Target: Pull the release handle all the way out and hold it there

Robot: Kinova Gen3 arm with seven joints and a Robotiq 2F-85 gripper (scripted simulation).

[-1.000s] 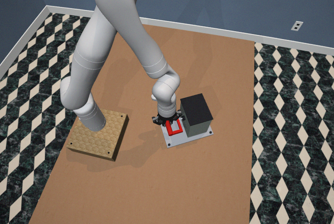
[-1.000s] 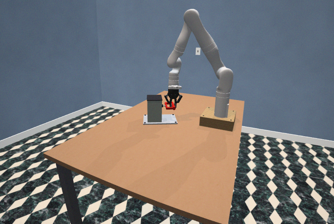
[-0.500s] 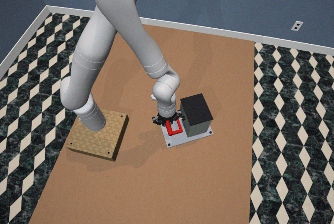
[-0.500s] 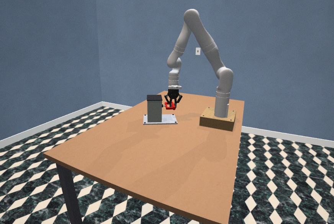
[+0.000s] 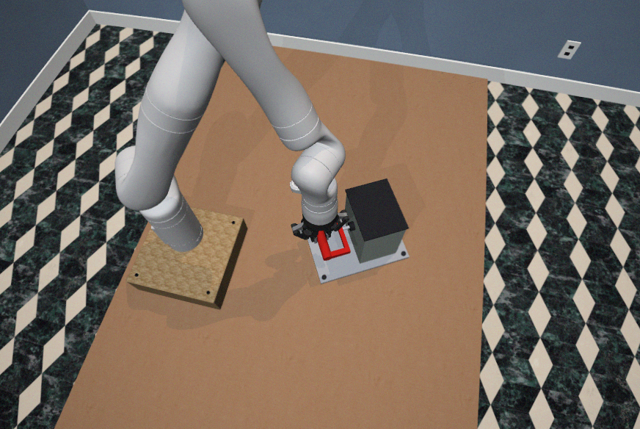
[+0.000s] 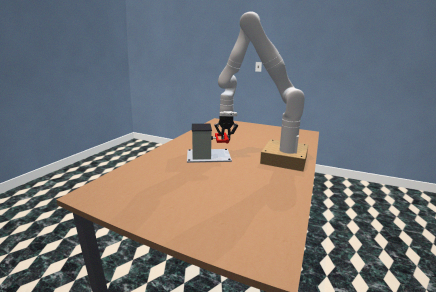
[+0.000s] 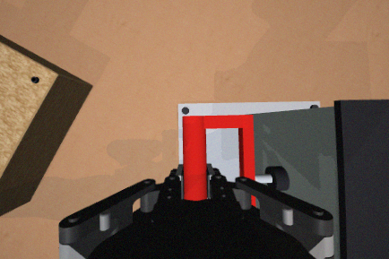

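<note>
My gripper is now 10 cm above the light grey baseplate, 9 cm short of it and 4 cm to the right of it.
</note>
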